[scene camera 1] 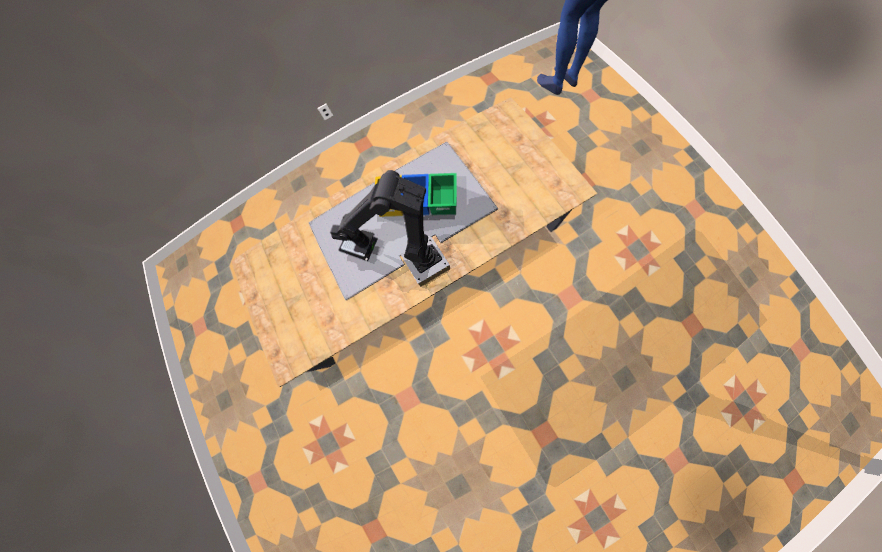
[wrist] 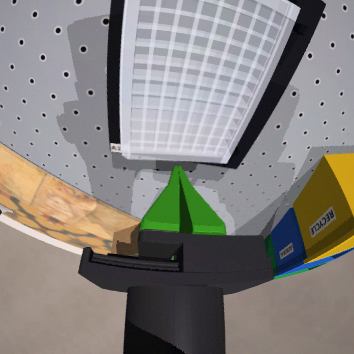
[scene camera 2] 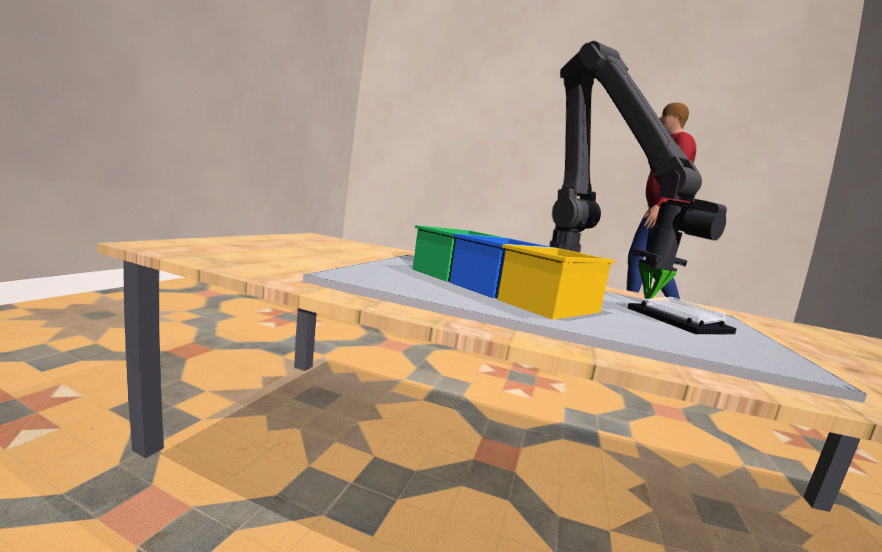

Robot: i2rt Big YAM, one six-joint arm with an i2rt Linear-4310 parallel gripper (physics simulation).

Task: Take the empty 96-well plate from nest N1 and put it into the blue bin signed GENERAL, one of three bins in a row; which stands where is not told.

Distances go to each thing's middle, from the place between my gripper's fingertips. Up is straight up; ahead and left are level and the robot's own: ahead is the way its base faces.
My hand is 7 cm short of the black nest (scene camera 2: pixel 712 328), 5 cm to the right of it and 1 cm above it. From my hand the other things lie so: clear 96-well plate (scene camera 2: pixel 672 306): 7 cm ahead, 6 cm to the left.
